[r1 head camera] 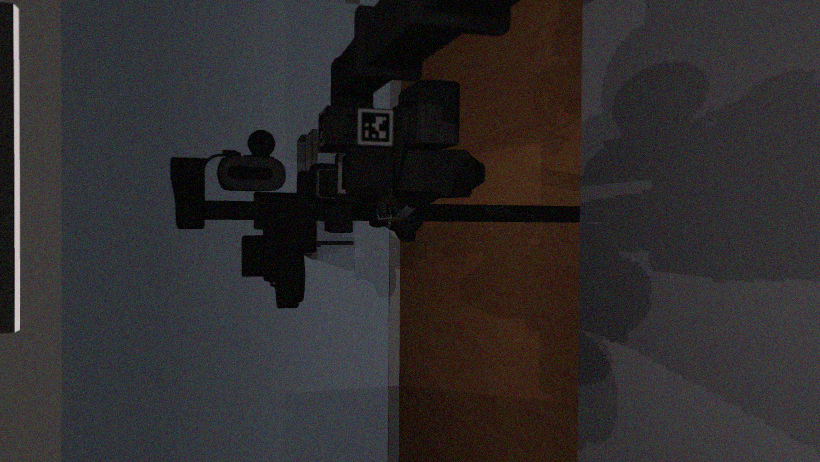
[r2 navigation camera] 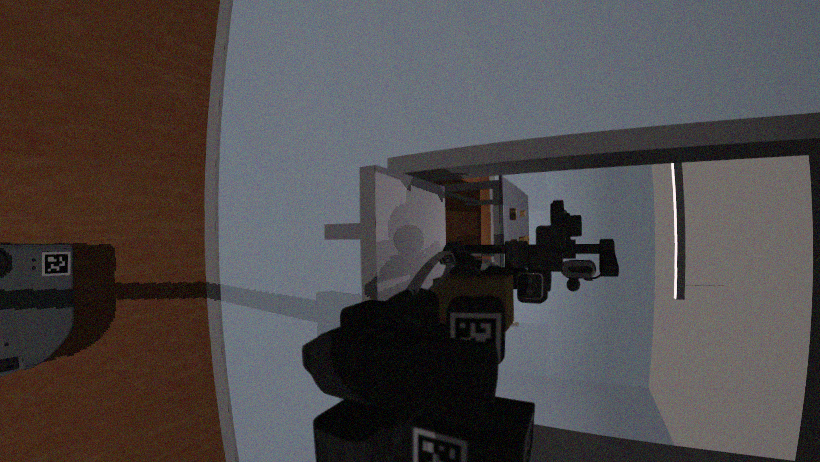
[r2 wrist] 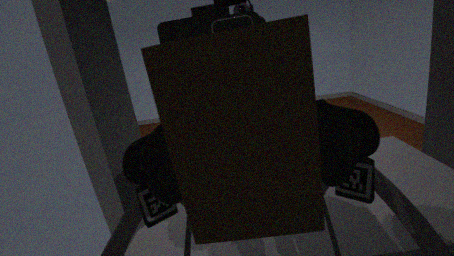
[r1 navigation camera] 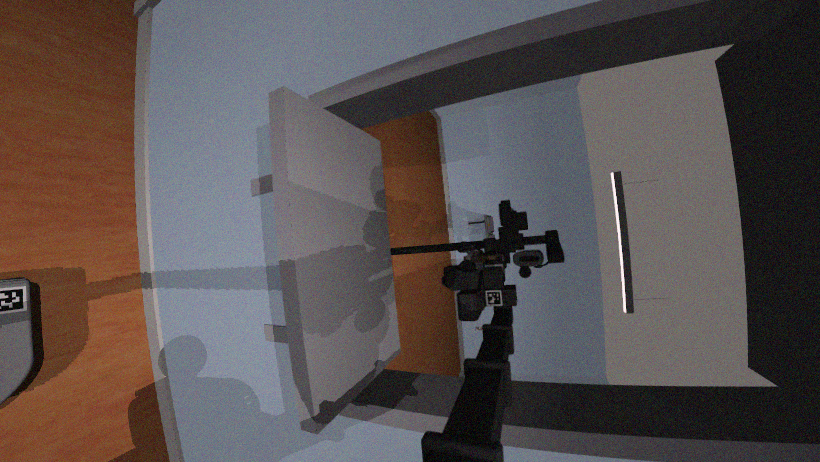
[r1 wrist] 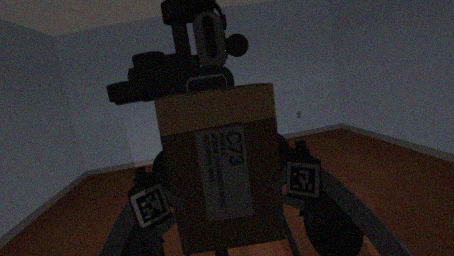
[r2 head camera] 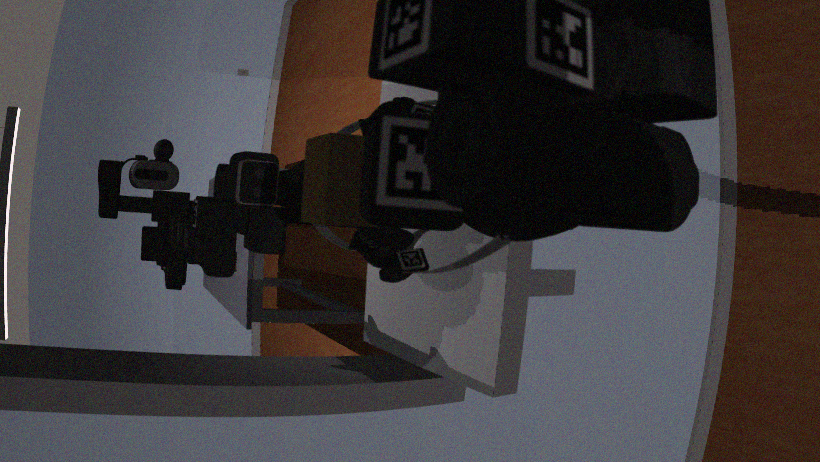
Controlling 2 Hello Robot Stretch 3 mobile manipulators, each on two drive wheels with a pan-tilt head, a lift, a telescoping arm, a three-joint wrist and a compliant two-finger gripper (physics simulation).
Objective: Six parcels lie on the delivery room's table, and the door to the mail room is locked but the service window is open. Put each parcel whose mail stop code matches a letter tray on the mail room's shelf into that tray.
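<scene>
The brown parcel labelled C73 (r1 wrist: 222, 170) (r2 head camera: 332, 180) (r2 navigation camera: 504, 295) (r2 wrist: 240, 125) is upright in the service window, above the pale ledge (r1 navigation camera: 338, 229) (r2 head camera: 395, 318) (r2 navigation camera: 368, 229). r1's gripper (r1 wrist: 226, 187) is shut on it, one finger at each side of the label. r2's gripper (r2 head camera: 385, 183) (r2 wrist: 255, 187) is on the opposite face, its fingers drawn in against the parcel's sides. Both grippers hold the same parcel. Its label faces r1 and a plain face shows to r2. In the r1 head and navigation views r1's wrist covers the parcel. The letter trays do not show.
Behind r1, a grey table (r2 head camera: 226, 292) (r2 navigation camera: 516, 192) stands in the delivery room, with small brown parcels (r2 navigation camera: 512, 213) on it. The dark window frame (r1 navigation camera: 516, 407) (r2 head camera: 200, 367) (r2 navigation camera: 602, 154) surrounds both arms. Each robot's mast stands beyond the opening in the other's view.
</scene>
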